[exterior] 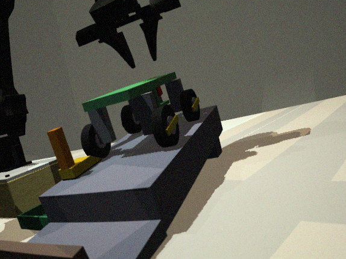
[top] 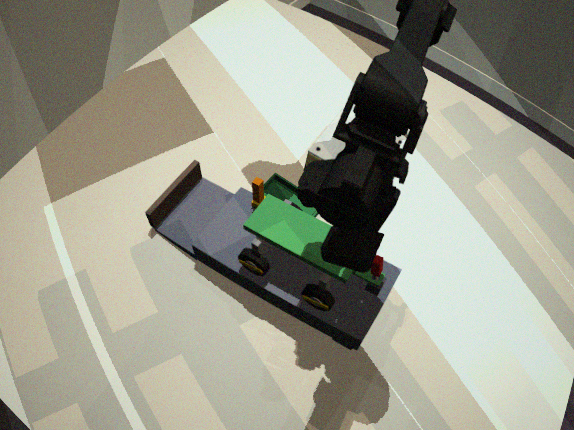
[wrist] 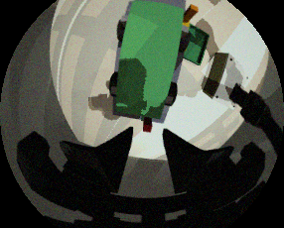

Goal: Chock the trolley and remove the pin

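Now: the red-headed stop pin 6 cm below my gripper tip, 4 cm to the left of it and 1 cm behind it. Round my gripper tip: trolley 8 cm to the right, 8 cm below, 2 cm ahead; yellow chock 19 cm to the right, 11 cm below, 3 cm behind; ramp 15 cm below, 9 cm to the right, 2 cm ahead.
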